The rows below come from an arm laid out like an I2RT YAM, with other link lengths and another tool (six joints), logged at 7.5 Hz.
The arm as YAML. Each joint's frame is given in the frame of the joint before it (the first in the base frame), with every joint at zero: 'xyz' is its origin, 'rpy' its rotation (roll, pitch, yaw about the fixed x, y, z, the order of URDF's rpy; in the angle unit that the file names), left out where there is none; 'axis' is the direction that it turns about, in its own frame. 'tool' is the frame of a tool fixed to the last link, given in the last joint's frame.
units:
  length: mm
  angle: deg
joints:
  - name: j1
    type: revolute
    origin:
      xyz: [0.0, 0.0, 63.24]
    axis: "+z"
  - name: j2
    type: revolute
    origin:
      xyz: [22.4, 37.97, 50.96]
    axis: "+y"
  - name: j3
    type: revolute
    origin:
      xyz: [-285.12, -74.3, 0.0]
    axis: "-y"
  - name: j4
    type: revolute
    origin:
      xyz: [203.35, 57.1, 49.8]
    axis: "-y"
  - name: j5
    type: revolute
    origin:
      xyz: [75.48, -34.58, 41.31]
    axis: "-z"
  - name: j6
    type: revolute
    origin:
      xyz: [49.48, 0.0, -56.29]
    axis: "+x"
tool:
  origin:
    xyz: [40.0, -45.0, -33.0]
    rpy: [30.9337, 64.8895, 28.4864]
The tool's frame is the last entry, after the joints.
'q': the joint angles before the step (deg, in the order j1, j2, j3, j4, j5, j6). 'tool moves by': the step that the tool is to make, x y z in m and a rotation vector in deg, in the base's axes. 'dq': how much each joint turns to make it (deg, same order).
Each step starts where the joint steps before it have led.
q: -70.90, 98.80, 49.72, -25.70, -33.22, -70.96
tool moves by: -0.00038, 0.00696, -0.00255, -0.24, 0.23, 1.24
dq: 0.28, -0.77, -1.84, 0.56, 0.04, -1.20
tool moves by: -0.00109, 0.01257, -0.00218, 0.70, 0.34, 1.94
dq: 0.35, -1.35, -2.09, -1.07, -0.30, -1.87
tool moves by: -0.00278, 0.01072, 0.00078, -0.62, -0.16, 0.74
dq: 0.10, -2.31, -2.63, 0.54, -0.09, -0.76
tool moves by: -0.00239, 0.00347, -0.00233, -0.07, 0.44, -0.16
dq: -0.07, -0.42, -1.21, 0.71, 0.45, -0.01
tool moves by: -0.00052, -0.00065, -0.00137, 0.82, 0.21, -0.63
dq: -0.06, 0.51, 0.38, -0.34, 0.05, 0.68
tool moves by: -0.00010, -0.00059, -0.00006, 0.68, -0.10, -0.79
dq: -0.01, 0.20, 0.38, -0.25, -0.15, 0.99
